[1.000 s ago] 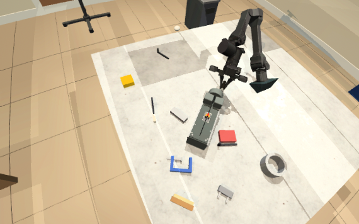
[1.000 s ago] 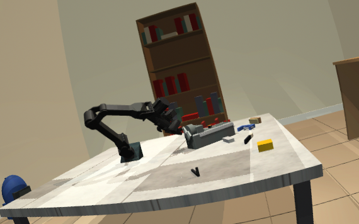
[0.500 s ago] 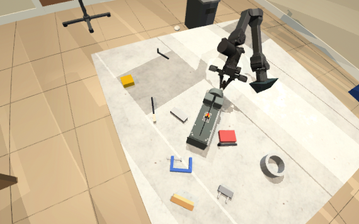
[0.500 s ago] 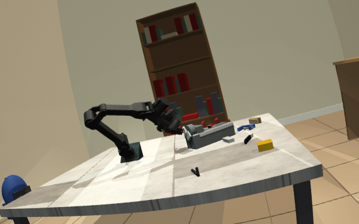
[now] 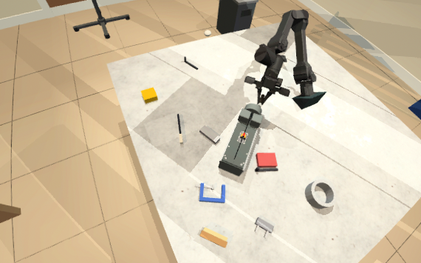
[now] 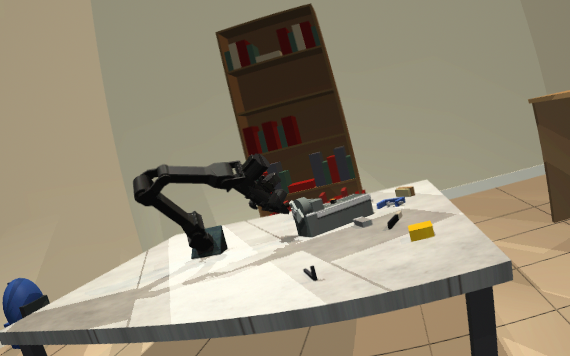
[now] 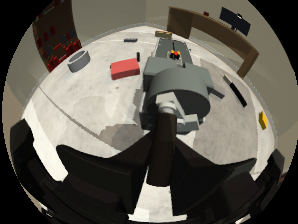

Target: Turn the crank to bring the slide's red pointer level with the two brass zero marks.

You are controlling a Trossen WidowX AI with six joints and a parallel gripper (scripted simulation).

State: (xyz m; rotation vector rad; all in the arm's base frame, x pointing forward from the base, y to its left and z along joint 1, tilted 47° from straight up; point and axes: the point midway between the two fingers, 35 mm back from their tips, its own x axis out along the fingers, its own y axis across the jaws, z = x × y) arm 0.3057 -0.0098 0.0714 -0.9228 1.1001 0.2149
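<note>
My gripper tip is 2 cm below the crank handle, 1 cm to the left of it and 1 cm past it. Round my gripper tip: grey block (23 cm ahead, 8 cm below, 2 cm to the right); red pointer (14 cm ahead, 8 cm to the left, 1 cm below); red block (19 cm to the left, 10 cm ahead, 8 cm below).
</note>
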